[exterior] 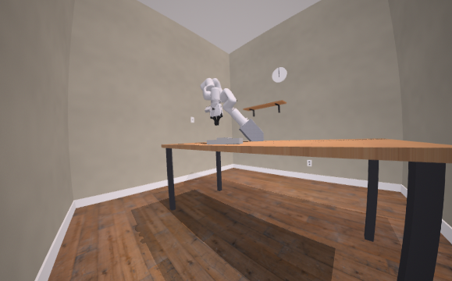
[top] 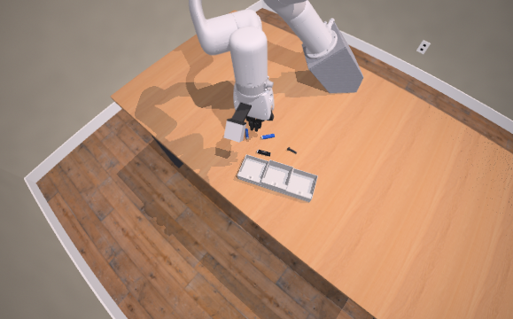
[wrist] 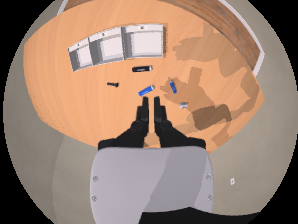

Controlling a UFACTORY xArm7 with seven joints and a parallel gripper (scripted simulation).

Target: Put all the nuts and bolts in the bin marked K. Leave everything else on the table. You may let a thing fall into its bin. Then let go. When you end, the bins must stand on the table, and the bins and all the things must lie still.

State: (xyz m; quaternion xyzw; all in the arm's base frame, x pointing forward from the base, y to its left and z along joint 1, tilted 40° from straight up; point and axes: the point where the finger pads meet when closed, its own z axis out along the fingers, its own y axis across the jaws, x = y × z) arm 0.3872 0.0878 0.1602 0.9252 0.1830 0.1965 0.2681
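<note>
My hand is 150 mm above the bin, 120 mm to the right of it and 50 mm short of it. Round my hand: black bolt: 160 mm below, 100 mm to the left, 70 mm behind; then small black part: 160 mm below, 30 mm to the left, 10 mm behind; then blue piece: 160 mm below, 70 mm behind.
</note>
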